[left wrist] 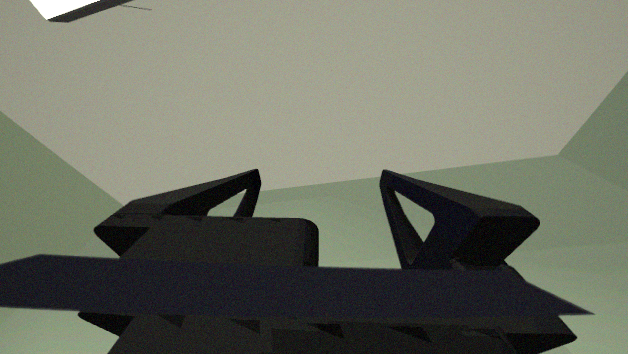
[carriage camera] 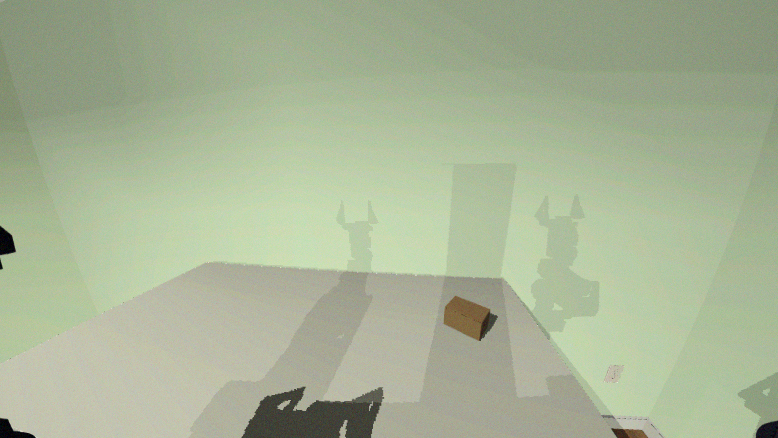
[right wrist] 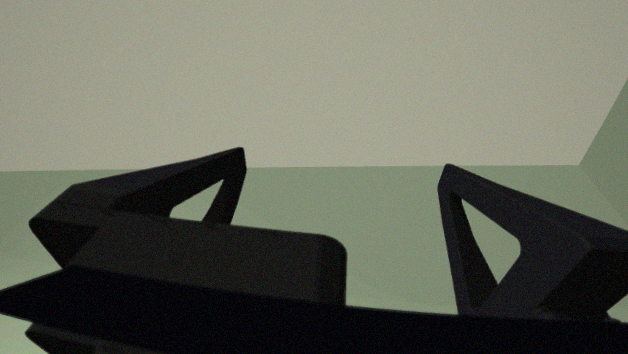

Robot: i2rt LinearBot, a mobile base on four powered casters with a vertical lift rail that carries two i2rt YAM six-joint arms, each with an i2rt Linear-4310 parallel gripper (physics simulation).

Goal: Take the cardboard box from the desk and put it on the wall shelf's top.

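Frame: origin at the left arm's base, x ahead, y up, z right, level; metres.
Where they show: left gripper, fingertip midpoint: (left wrist: 319, 176); right gripper, fingertip midpoint: (right wrist: 341, 166).
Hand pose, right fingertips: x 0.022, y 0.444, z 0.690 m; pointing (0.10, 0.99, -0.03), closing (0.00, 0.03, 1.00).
After its pixels a point has its place.
The brown cardboard box (carriage camera: 466, 318) @(x 0.446, y -0.033, z 0.566 m) lies on the pale desk (carriage camera: 136, 337) @(x 0.412, y -0.090, z -0.446 m), near its far right corner in the carriage view, set at an angle to the desk's edges. My left gripper (left wrist: 319, 176) @(x 0.023, y 0.438, z 0.004 m) is open and empty, with the ceiling and green walls behind its fingertips in the left wrist view. My right gripper (right wrist: 341, 166) @(x 0.022, y 0.444, z 0.690 m) is open and empty, with the ceiling and a green wall behind it in the right wrist view. Both grippers are away from the box. The wall shelf cannot be made out in these views.
Green walls (carriage camera: 272, 163) @(x 0.932, y 0.418, z -0.196 m) stand behind the desk. Shadows of the arms and the lift rail fall on the desk and wall. A small pale plate (carriage camera: 613, 373) @(x 0.694, y -0.631, z 1.483 m) is on the wall at the right. A bit of brown floor (carriage camera: 629, 433) @(x 0.640, y -1.039, z 1.669 m) shows at the lower right. A bright panel (left wrist: 62, 7) @(x -0.173, y 1.037, z -0.773 m) shows overhead.
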